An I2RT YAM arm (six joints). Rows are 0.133 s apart.
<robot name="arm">
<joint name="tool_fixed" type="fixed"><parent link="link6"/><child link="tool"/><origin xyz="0 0 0" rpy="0 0 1.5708"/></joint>
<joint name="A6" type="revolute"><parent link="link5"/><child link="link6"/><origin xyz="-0.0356 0 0.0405" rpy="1.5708 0 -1.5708"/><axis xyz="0 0 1"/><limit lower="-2.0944" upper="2.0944"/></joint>
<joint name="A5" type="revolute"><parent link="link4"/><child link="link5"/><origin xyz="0.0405 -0.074 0.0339" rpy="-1.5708 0 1.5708"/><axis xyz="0 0 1"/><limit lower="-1.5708" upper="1.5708"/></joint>
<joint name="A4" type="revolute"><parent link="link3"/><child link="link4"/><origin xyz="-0.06 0.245 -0.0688" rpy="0 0 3.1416"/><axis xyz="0 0 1"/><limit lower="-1.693" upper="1.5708"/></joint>
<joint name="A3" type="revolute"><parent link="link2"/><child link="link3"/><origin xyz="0.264 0 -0.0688" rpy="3.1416 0 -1.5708"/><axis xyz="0 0 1"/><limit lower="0" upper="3.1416"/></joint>
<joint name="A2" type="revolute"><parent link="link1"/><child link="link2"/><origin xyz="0.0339 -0.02 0.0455" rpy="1.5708 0 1.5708"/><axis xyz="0 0 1"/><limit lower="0" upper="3.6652"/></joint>
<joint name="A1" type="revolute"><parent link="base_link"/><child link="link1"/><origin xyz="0 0 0.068" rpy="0 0 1.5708"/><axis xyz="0 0 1"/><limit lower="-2.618" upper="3.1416"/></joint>
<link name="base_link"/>
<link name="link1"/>
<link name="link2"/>
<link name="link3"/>
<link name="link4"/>
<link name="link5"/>
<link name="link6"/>
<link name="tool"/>
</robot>
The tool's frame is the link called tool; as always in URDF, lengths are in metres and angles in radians.
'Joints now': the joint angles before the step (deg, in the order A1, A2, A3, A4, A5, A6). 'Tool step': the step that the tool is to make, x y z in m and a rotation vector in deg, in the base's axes. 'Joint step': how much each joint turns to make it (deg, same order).
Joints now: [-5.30 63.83 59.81 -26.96 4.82 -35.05]
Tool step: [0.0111 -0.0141 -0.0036 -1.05 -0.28 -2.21]
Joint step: [-2.89 2.61 0.43 2.68 -0.07 -1.22]
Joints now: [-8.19 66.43 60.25 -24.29 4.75 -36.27]
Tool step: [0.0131 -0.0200 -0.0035 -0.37 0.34 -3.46]
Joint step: [-3.74 3.68 1.53 1.92 -0.02 -0.51]
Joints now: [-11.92 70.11 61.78 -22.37 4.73 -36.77]
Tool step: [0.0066 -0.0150 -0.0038 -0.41 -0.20 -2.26]
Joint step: [-2.70 2.08 0.39 2.03 -0.20 -0.53]
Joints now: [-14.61 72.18 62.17 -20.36 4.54 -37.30]
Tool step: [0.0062 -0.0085 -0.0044 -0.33 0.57 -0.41]
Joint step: [-1.37 1.89 0.46 1.03 -0.59 -0.89]
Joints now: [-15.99 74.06 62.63 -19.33 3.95 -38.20]
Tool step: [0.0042 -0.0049 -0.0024 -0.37 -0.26 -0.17]
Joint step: [-0.72 1.11 0.11 1.38 -0.33 -0.52]
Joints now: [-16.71 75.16 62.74 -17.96 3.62 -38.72]
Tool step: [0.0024 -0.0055 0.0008 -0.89 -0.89 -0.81]
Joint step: [-0.83 0.63 0.22 1.57 0.27 -0.52]
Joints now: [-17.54 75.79 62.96 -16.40 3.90 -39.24]
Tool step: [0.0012 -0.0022 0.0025 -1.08 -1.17 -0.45]
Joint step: [-0.27 0.11 0.08 1.51 0.48 -0.51]
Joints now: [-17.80 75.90 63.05 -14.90 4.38 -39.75]
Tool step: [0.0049 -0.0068 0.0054 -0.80 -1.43 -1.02]
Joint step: [-0.89 1.22 1.52 1.33 0.26 -0.22]
